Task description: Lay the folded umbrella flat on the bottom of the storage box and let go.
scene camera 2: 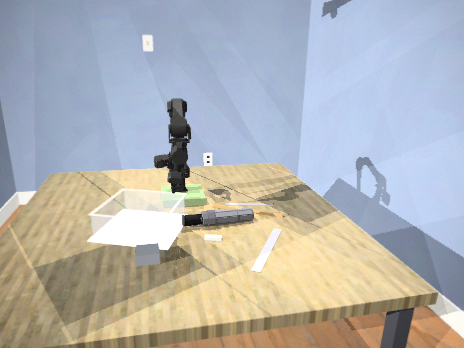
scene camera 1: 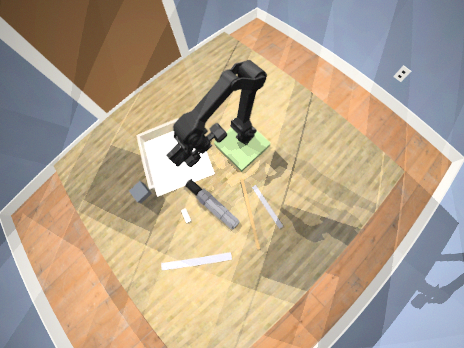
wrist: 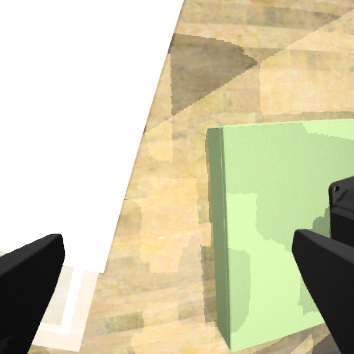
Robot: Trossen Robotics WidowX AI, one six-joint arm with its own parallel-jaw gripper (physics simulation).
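Places are measured from the arm's base along level axes (x back, y right, z up), in metres.
Where they show: gripper, fingertip midpoint: (scene camera 2: pixel 173 187) (scene camera 1: pixel 208 149) (wrist: pixel 179 243); arm's base, origin of the base link: (scene camera 2: pixel 179 189) (scene camera 1: pixel 245 136).
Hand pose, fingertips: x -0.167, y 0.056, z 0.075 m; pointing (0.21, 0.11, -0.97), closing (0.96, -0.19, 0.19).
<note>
Things, the pixels of their centre, and the offset from my fingertips.
- folded umbrella, body centre: (scene camera 2: pixel 218 217) (scene camera 1: pixel 211 203) dx -0.158, dy -0.141, dz -0.081 m
- storage box, body centre: (scene camera 2: pixel 142 215) (scene camera 1: pixel 173 153) dx -0.104, dy +0.138, dz -0.059 m
- grey cube, body centre: (scene camera 2: pixel 147 254) (scene camera 1: pixel 140 192) dx -0.335, dy +0.147, dz -0.090 m
- small white block, body centre: (scene camera 2: pixel 213 237) (scene camera 1: pixel 186 215) dx -0.270, dy -0.087, dz -0.102 m
- white strip, body centre: (scene camera 2: pixel 268 247) (scene camera 1: pixel 195 261) dx -0.385, dy -0.245, dz -0.107 m
The folded umbrella (scene camera 1: pixel 216 207) (scene camera 2: pixel 227 216), grey with a black handle, lies on the table. Its handle end is close to a corner of the storage box, outside it. The umbrella does not show in the wrist view. The storage box (scene camera 1: pixel 144 160) (scene camera 2: pixel 135 230) (wrist: pixel 75 125) is white with low pale walls; no object shows on the visible part of its bottom. My gripper (scene camera 1: pixel 184 157) (wrist: pixel 179 243) is open and empty, raised above the table. In the wrist view the box lies toward the left finger and a strip of table shows between the fingertips.
The green block (scene camera 1: pixel 242 157) (scene camera 2: pixel 187 201) (wrist: pixel 270 200) is under the arm's base, beside the box. A grey cube (scene camera 1: pixel 139 192) (scene camera 2: pixel 147 254) stands by the box. A small white block (scene camera 1: pixel 186 216) (scene camera 2: pixel 213 238), a white strip (scene camera 1: pixel 196 261) (scene camera 2: pixel 266 250) and two thin strips lie around the umbrella.
</note>
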